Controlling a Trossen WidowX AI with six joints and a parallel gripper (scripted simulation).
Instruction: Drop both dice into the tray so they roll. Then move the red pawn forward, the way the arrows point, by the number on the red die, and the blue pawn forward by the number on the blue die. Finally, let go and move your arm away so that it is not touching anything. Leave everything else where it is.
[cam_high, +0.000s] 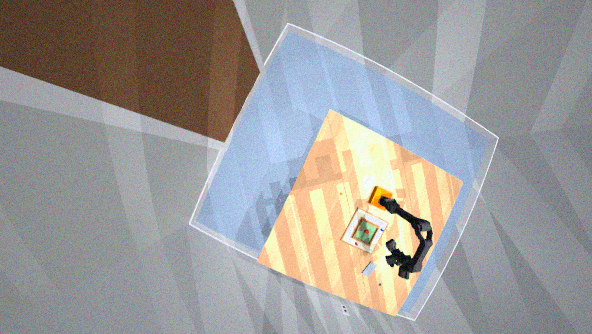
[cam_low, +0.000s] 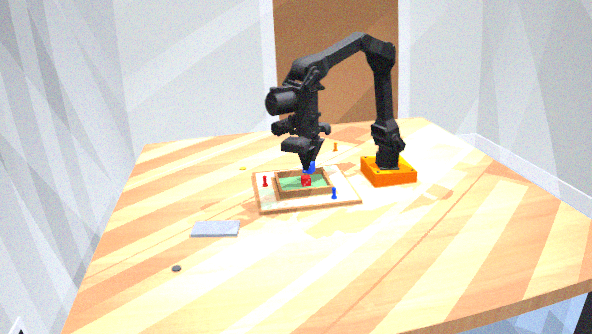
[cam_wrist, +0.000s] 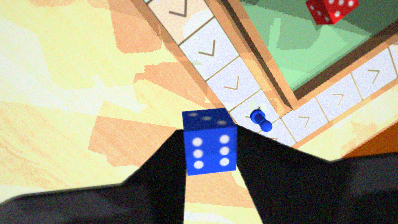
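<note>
Now: gripper tip 16 cm to the left of the red pawn, 12 cm short of it and 10 cm above it. Also, from my gripper tip: blue pawn (10 cm below, 7 cm behind, 4 cm to the right); small yellow dot (35 cm to the right, 19 cm ahead, 12 cm below); grey-blue card (25 cm ahead, 12 cm below, 7 cm to the left).
</note>
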